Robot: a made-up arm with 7 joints.
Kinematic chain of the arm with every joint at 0, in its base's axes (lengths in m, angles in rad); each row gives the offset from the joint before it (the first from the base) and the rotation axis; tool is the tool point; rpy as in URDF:
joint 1: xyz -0.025 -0.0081 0.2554 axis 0 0.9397 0.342
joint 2: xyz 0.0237 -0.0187 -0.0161 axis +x
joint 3: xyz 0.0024 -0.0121 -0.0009 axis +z
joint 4: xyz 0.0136 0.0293 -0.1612 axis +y
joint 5: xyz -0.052 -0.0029 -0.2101 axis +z
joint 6: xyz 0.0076 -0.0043 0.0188 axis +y
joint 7: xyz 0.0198 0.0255 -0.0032 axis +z
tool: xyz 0.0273 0.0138 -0.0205 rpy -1.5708 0 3.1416
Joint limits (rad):
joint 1: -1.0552..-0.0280
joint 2: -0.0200..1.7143
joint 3: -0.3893..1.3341
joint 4: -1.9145..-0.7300
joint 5: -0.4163..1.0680
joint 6: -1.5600..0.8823
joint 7: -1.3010..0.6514
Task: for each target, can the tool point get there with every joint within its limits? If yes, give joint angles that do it. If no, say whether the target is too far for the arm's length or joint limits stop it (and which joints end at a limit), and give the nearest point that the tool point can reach.
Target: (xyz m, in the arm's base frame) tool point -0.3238 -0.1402 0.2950
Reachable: no: joint limits stop it (at a limit: joint 1, joint 2, joint 3, joint 4) | nearest point -0.1736 0.0518 0.3941 | short by 0.263 m
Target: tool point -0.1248 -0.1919 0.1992
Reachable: no: joint limits stop it (at a limit: joint 1, joint 2, joint 3, joint 4, joint 5) | nearest point 0.1382 -0.1664 0.3319 | short by 0.296 m
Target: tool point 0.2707 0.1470 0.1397
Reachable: yes | joints -0.9389 0.1282 1.0988 -1.0473 0.2012 0.1488 0.4368
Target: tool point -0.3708 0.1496 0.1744
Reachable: no: joint limits stop it (at a limit: joint 1, joint 2, joint 3, joint 4) | nearest point -0.1839 0.1118 0.3732 | short by 0.275 m
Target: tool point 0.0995 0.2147 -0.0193
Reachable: yes | joints -0.1829 0.2163 0.9554 -0.9978 0.9332 0.2300 -0.2655
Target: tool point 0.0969 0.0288 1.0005
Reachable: no: too far | nearest point 0.0583 0.0827 0.5678 | short by 0.438 m
